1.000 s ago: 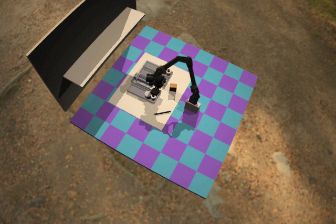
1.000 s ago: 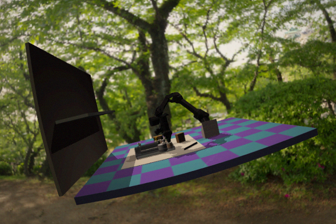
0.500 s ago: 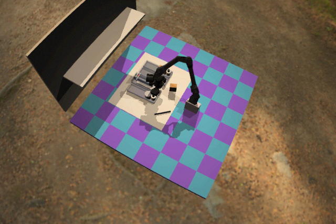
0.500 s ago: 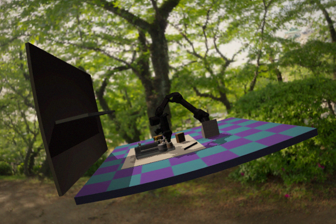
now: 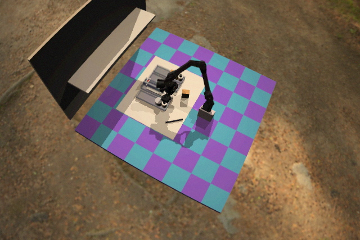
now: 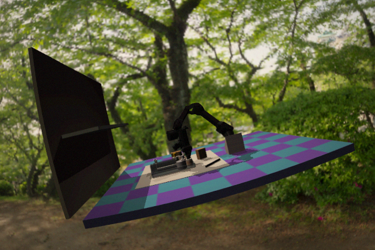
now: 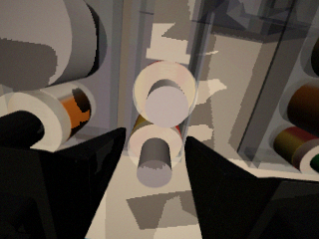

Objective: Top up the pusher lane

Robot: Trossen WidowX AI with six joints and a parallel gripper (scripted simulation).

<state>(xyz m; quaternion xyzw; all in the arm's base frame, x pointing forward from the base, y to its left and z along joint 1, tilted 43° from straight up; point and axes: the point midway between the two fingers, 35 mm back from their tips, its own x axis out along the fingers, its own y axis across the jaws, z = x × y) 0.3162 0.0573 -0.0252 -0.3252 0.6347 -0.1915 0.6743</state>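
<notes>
Right now the orange-topped box is 90 mm behind my gripper tip and 110 mm to the right of it. Round my gripper tip: black stick 150 mm behind, 140 mm to the left, 30 mm below; then clear-walled sprung lane 150 mm ahead, 20 mm below.
</notes>
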